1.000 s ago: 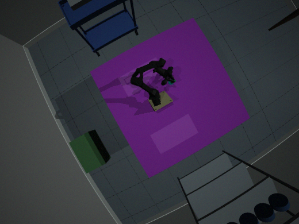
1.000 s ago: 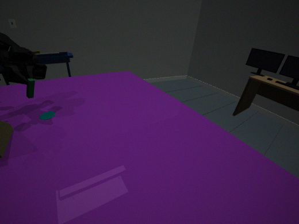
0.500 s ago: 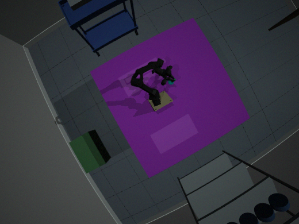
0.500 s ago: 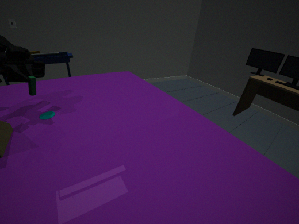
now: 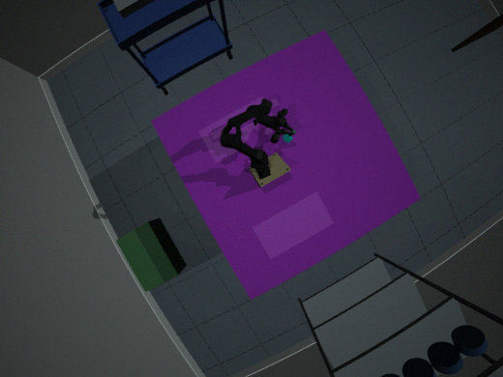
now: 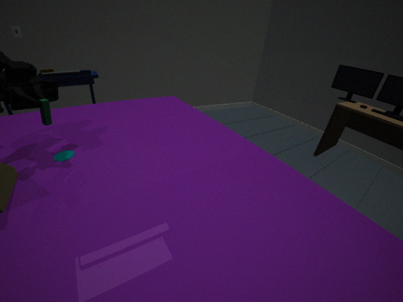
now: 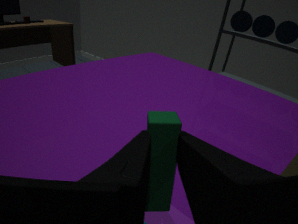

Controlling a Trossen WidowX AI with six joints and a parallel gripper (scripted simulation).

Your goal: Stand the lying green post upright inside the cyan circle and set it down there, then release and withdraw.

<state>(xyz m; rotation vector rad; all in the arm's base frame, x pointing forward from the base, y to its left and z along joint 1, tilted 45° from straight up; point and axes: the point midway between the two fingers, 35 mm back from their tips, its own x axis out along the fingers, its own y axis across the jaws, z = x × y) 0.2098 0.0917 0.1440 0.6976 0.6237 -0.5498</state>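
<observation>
My gripper tip is 16 cm above the cyan circle and 1 cm to the right of it. From my gripper tip the other things lie so: green post: 2 cm below.
</observation>
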